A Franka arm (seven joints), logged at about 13 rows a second.
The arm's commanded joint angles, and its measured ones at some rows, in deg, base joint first. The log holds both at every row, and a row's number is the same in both.
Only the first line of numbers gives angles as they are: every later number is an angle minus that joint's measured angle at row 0.
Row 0, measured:
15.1 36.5 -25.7 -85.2 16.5 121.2 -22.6
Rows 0 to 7, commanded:
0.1 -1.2 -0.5 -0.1 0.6 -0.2 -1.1
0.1 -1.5 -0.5 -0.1 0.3 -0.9 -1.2
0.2 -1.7 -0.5 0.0 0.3 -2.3 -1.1
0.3 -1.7 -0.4 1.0 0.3 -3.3 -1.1
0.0 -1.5 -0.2 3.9 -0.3 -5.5 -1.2
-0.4 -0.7 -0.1 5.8 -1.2 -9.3 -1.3
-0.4 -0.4 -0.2 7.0 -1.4 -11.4 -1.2
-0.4 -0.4 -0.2 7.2 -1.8 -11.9 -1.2
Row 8, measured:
0.0 -0.5 -0.2 5.0 -0.7 -8.7 -0.4
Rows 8 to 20, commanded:
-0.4 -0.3 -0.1 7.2 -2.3 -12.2 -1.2
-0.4 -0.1 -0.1 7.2 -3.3 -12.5 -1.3
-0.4 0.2 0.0 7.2 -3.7 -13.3 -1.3
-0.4 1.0 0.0 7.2 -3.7 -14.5 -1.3
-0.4 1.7 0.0 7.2 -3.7 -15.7 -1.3
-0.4 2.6 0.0 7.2 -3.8 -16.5 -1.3
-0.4 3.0 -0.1 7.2 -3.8 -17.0 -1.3
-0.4 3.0 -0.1 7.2 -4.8 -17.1 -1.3
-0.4 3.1 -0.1 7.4 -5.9 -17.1 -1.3
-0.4 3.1 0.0 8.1 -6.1 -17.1 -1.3
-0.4 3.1 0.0 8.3 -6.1 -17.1 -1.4
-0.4 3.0 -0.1 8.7 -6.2 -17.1 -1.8
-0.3 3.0 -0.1 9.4 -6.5 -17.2 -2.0
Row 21, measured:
0.0 3.0 -0.2 7.3 -5.6 -15.7 -0.8
